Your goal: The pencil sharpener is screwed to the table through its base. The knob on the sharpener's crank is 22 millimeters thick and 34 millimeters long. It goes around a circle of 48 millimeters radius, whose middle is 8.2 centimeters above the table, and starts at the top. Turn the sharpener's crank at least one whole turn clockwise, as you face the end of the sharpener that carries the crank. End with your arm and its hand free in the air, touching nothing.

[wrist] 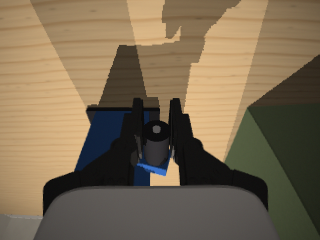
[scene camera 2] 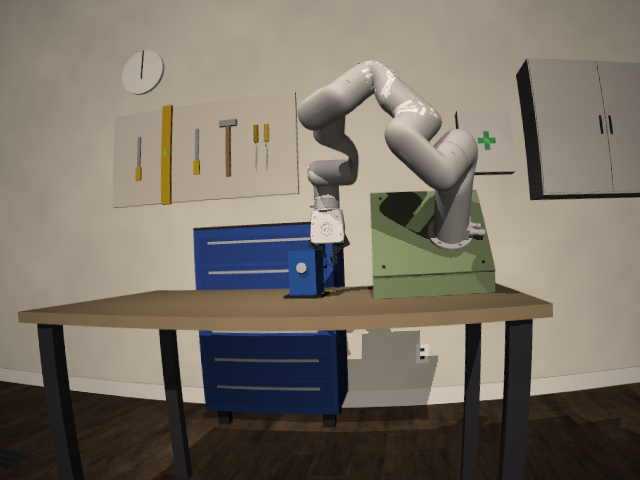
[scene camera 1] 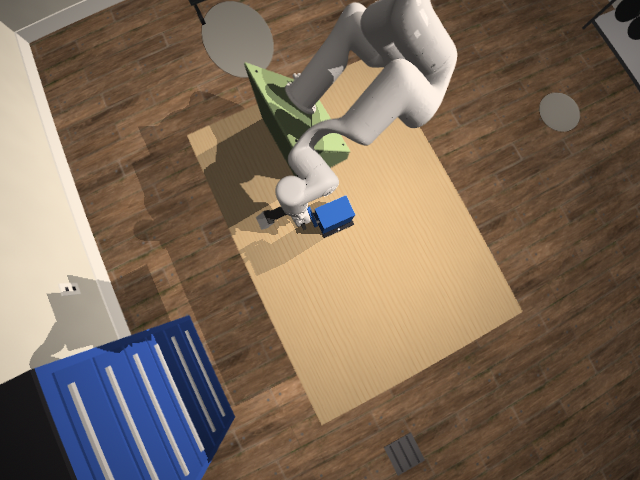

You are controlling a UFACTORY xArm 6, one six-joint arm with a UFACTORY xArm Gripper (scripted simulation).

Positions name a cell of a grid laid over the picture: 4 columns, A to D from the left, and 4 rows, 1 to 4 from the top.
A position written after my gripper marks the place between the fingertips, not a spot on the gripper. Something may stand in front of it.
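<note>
My gripper (scene camera 2: C3) in view. Blue pencil sharpener (scene camera 1: C2) in view. Wrist view: my gripper (wrist: B2), blue pencil sharpener (wrist: B3).
</note>
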